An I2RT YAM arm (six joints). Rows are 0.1 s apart.
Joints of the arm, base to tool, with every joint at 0 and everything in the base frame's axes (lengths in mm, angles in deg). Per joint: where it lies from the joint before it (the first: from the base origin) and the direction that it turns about. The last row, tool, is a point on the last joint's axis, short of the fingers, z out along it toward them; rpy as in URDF.
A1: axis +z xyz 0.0 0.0 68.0
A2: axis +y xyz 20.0 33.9 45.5
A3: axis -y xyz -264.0 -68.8 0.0
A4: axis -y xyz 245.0 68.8 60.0
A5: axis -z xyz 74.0 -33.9 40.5
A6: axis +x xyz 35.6 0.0 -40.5
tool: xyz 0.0 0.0 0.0 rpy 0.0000 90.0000 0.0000
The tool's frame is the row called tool.
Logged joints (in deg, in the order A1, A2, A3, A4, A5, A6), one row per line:
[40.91, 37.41, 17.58, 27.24, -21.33, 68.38]
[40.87, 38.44, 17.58, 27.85, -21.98, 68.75]
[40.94, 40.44, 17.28, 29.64, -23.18, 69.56]
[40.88, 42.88, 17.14, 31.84, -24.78, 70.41]
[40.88, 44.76, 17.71, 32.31, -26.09, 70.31]
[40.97, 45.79, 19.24, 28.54, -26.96, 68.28]
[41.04, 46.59, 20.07, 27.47, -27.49, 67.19]
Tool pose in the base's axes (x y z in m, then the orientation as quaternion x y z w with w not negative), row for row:
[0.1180, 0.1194, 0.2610, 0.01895, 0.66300, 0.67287, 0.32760]
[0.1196, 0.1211, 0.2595, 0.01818, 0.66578, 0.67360, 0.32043]
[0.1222, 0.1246, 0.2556, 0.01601, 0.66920, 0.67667, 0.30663]
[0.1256, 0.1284, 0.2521, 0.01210, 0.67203, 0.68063, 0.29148]
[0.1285, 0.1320, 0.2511, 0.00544, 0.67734, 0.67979, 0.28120]
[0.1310, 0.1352, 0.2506, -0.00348, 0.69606, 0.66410, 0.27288]
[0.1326, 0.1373, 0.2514, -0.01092, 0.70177, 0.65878, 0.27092]
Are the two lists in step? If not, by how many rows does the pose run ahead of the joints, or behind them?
They are in step.
